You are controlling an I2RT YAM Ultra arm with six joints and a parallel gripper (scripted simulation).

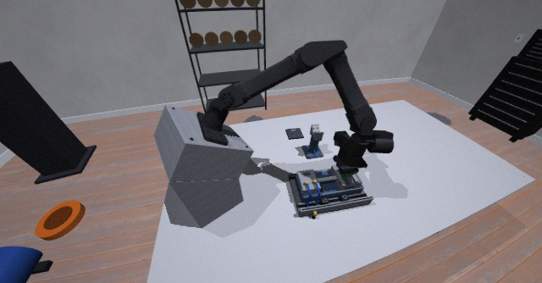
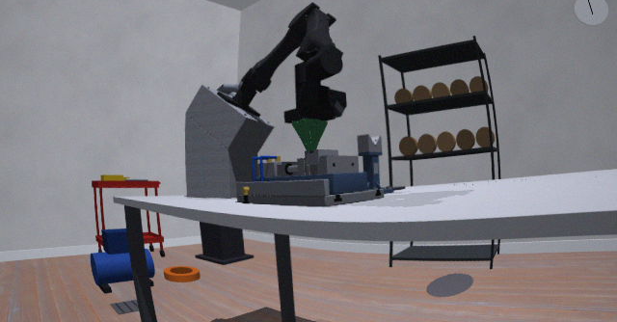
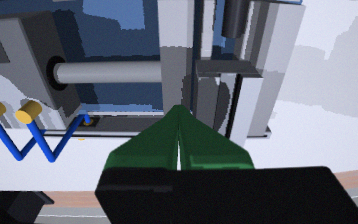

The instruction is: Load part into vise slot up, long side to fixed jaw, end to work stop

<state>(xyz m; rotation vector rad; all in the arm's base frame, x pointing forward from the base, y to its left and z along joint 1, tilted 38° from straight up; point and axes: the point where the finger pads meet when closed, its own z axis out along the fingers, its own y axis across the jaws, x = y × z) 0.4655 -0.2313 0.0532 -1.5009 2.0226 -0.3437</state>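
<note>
The part is 3 cm ahead of my hand, 1 cm to the right of it and 1 cm below it. From my hand the other things lie so: cylinder rod 5 cm behind, 3 cm to the left, 3 cm below; fixed jaw 7 cm ahead, 3 cm below; moving jaw 2 cm to the left, 3 cm below.
</note>
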